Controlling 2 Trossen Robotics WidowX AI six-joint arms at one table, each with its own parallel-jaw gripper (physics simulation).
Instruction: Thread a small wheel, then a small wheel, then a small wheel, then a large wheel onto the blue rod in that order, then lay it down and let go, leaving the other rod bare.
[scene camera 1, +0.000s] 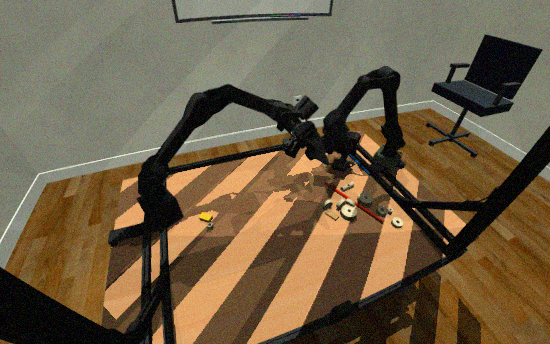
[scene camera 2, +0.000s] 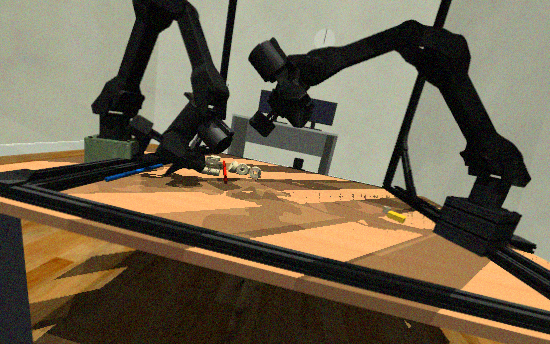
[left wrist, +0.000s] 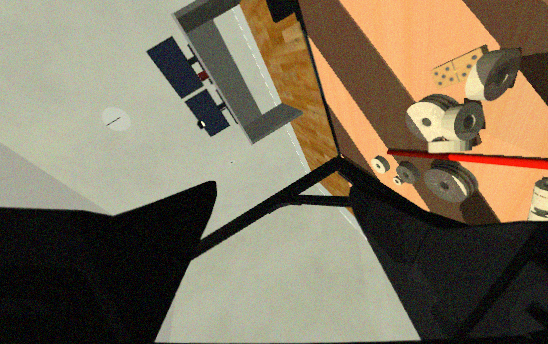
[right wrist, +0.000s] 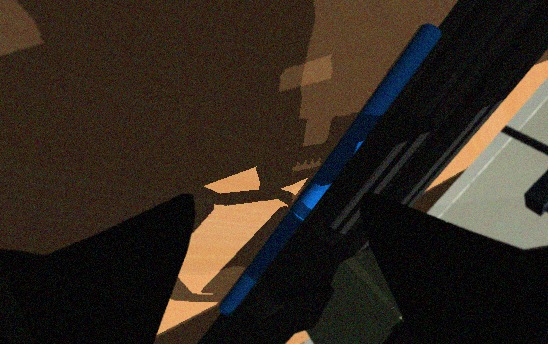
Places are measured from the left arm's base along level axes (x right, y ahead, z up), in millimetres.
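Pixels of known places: left gripper, fingertip midpoint: (scene camera 1: 326, 159) (scene camera 2: 274, 111) (left wrist: 284, 190); right gripper, fingertip midpoint: (scene camera 1: 351, 161) (scene camera 2: 151, 168) (right wrist: 278, 204); left arm's base, link origin: (scene camera 1: 155, 198) (scene camera 2: 482, 204); right arm's base, link origin: (scene camera 1: 389, 153) (scene camera 2: 115, 138).
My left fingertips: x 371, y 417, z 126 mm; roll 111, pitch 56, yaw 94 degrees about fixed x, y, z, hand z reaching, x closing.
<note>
For each thing: its top centre in the pictures, then the offset to it from my left fingertips.
- blue rod, top centre: (right wrist: 316, 201) (scene camera 2: 138, 169) (scene camera 1: 357, 161) dx -14, dy +343, dz -216 mm
- red rod, top centre: (left wrist: 467, 160) (scene camera 2: 225, 168) (scene camera 1: 352, 200) dx +86, dy +111, dz -216 mm
- domino, top centre: (left wrist: 455, 71) (scene camera 1: 332, 213) dx +62, dy +4, dz -217 mm
- printed cylinder, top centre: (left wrist: 538, 212) (scene camera 2: 209, 168) (scene camera 1: 348, 184) dx +33, dy +165, dz -206 mm
- yellow block, top centre: (scene camera 2: 397, 214) (scene camera 1: 205, 216) dx -254, dy -315, dz -210 mm
The blue rod (scene camera 1: 358, 161) (scene camera 2: 134, 172) (right wrist: 400, 80) lies bare along the black rail. My right gripper (right wrist: 278, 204) (scene camera 2: 186, 170) is open and empty, low over the rod, which runs slantwise across the gap between its fingers in the right wrist view. My left gripper (left wrist: 284, 190) (scene camera 2: 281, 122) is open and empty, high above the table. The red rod (scene camera 1: 367, 212) (scene camera 2: 225, 172) (left wrist: 500, 161) lies bare among the wheels. One large wheel (scene camera 1: 344, 215) (left wrist: 415, 120) and another large wheel (scene camera 1: 369, 202) (left wrist: 457, 179) lie on either side of it. Small wheels (scene camera 1: 394, 223) (left wrist: 384, 162) lie nearby.
A domino (scene camera 1: 331, 215) (left wrist: 452, 67) and a printed cylinder (scene camera 1: 347, 186) (left wrist: 540, 200) lie near the wheels. A yellow block (scene camera 1: 205, 216) (scene camera 2: 396, 216) lies near the left arm's base. The black rail (right wrist: 425, 125) borders the blue rod closely.
</note>
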